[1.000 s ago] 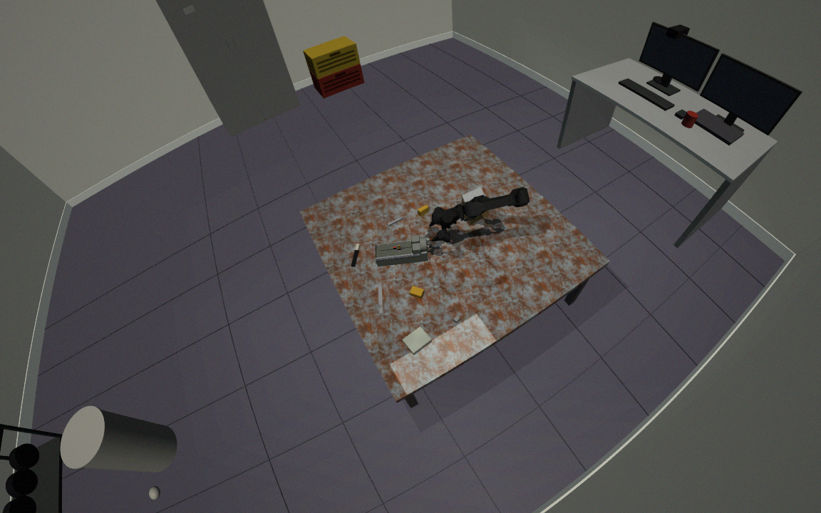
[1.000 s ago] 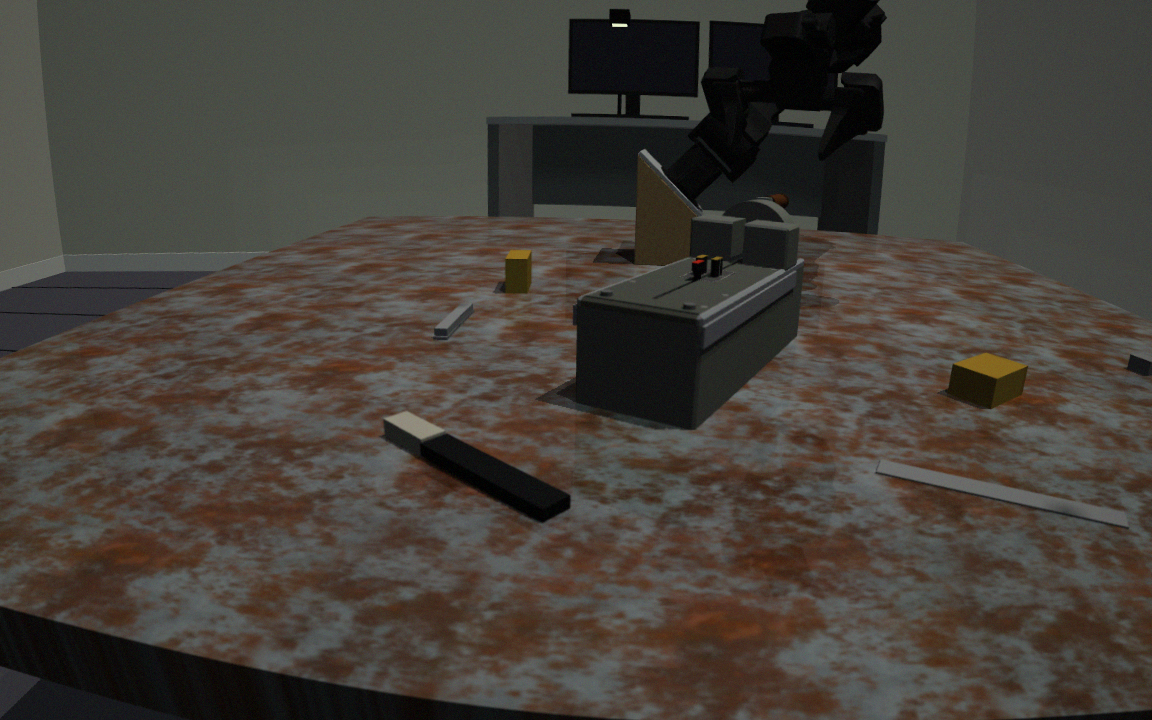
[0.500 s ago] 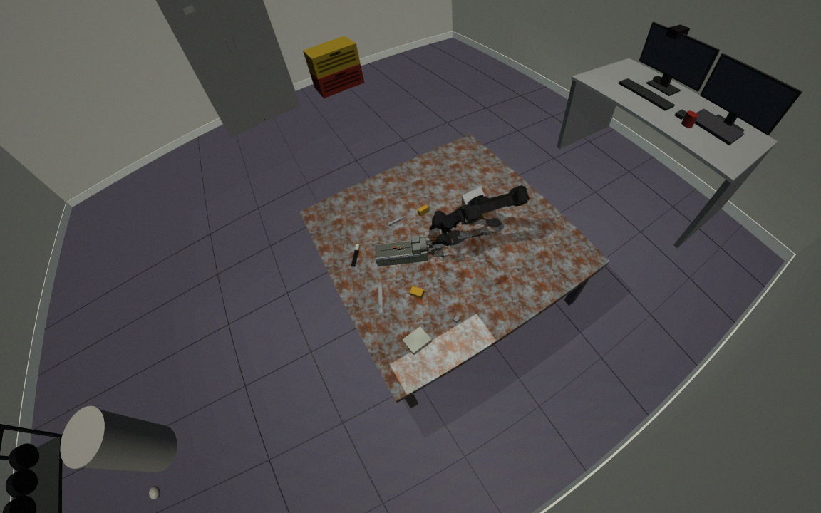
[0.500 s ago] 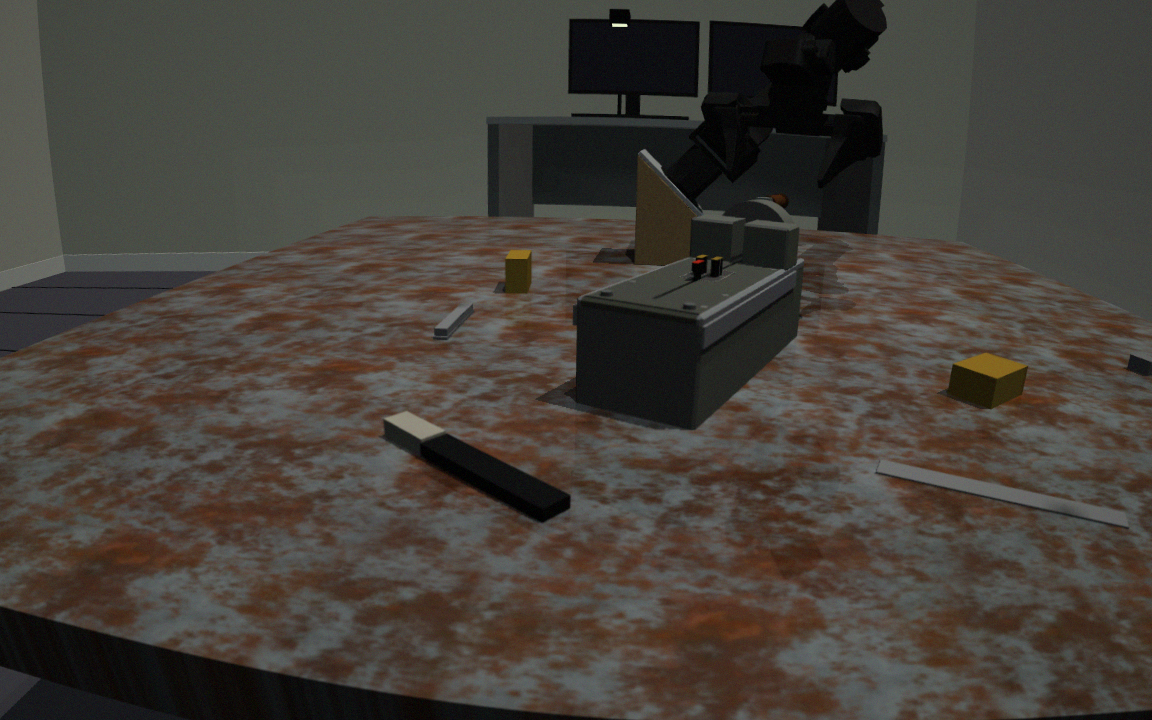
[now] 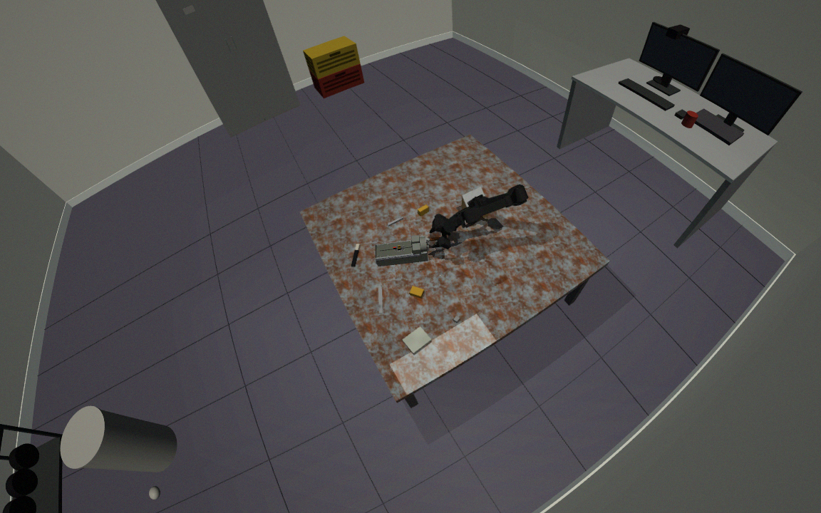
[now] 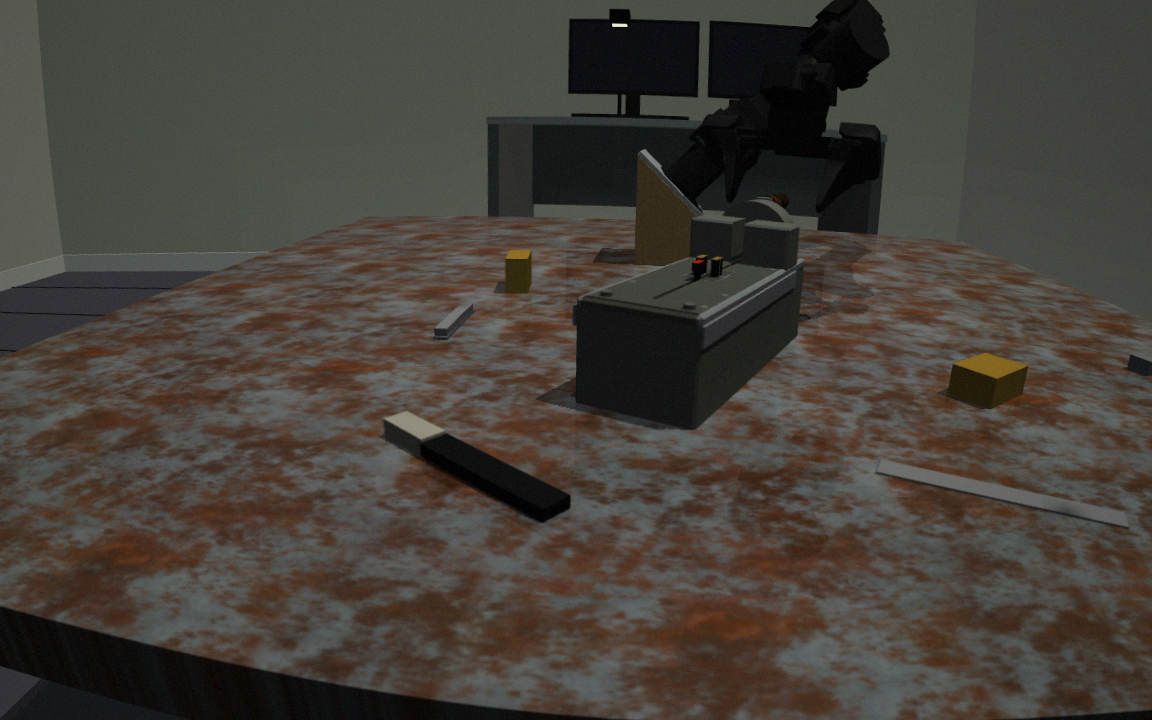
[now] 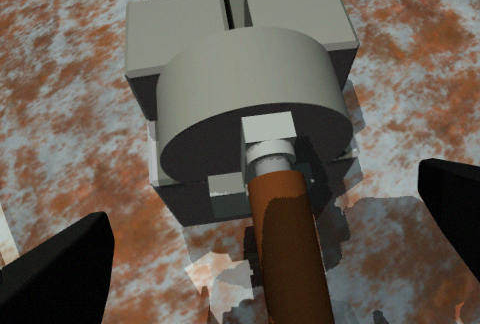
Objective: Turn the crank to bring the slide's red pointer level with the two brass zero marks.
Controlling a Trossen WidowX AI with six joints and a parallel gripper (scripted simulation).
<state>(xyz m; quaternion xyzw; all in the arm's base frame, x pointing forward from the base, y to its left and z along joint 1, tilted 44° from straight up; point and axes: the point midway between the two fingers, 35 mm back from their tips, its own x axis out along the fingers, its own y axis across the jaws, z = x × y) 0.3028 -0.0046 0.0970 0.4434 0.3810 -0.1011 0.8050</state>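
Right now the brown crank handle is 20 mm behind my gripper tip and 10 mm to the left of it. From my gripper tip the other things lie so: red pointer 160 mm ahead, 100 mm to the right, 40 mm below; small grey bar 30 mm ahead, 310 mm to the right, 120 mm below; grey strip 360 mm ahead, 60 mm to the left, 120 mm below.
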